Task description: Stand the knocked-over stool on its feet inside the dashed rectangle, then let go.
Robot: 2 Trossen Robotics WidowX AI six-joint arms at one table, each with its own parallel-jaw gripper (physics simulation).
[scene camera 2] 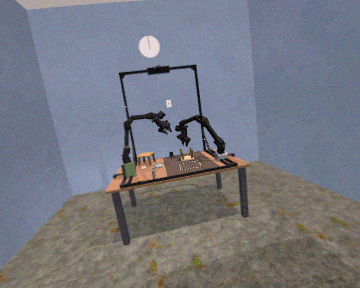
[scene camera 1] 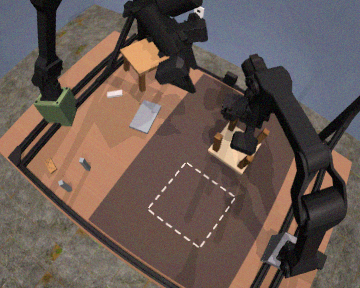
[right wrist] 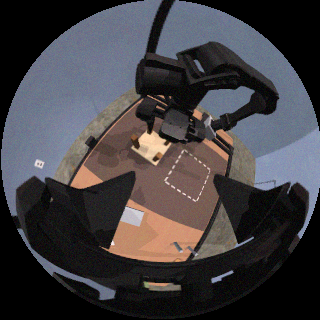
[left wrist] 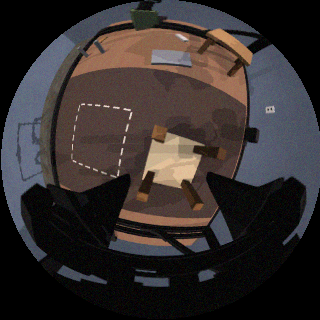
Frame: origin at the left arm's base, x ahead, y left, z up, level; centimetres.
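Seen in the pictures: left gripper, between the fingertips: (scene camera 2: 184, 146) (scene camera 1: 239, 132) (left wrist: 168, 176); right gripper, between the fingertips: (scene camera 2: 169, 133) (scene camera 1: 195, 80) (right wrist: 176, 176); left arm's base, origin of its link: (scene camera 2: 220, 151) (scene camera 1: 290, 253) (right wrist: 212, 125); right arm's base, origin of its link: (scene camera 2: 127, 163) (scene camera 1: 51, 95).
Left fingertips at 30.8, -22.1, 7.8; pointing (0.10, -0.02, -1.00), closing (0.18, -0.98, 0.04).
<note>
Pixels of each thing's top centre, then the offset from my left fingertips to it, as dx, dy, dz.
- upright orange stool, centre of its top: (scene camera 1: 147, 52) (scene camera 2: 145, 154) +42.6, -15.9, -4.5
- grey plate, centre of its top: (scene camera 1: 145, 115) (left wrist: 171, 55) (right wrist: 127, 215) +31.3, +2.4, -14.7
- white block, centre of its top: (scene camera 1: 114, 93) +47.2, +0.3, -14.5
The stool (scene camera 1: 225, 155) (scene camera 2: 187, 158) (left wrist: 172, 167) (right wrist: 150, 147) lies upside down on the dark mat, its pale seat flat and brown legs pointing up. The dashed rectangle (scene camera 1: 186, 163) (left wrist: 81, 104) (right wrist: 185, 150) is white, on the mat beside the stool and apart from it. My left gripper (scene camera 1: 237, 125) (scene camera 2: 185, 143) (left wrist: 168, 176) is open and empty above the stool, hiding part of it in scene camera 1. My right gripper (scene camera 2: 168, 131) (right wrist: 176, 176) is open and empty, high and away from the stool; its fingertips are unclear in scene camera 1.
An upright orange stool (scene camera 1: 142, 54) (left wrist: 232, 46) stands at the back left in scene camera 1. A grey plate (scene camera 1: 145, 116) (left wrist: 171, 57) (right wrist: 132, 216), a white block (scene camera 1: 114, 93) and two grey pegs (scene camera 1: 85, 164) (scene camera 1: 65, 185) are left of the mat. A black frame borders the table.
</note>
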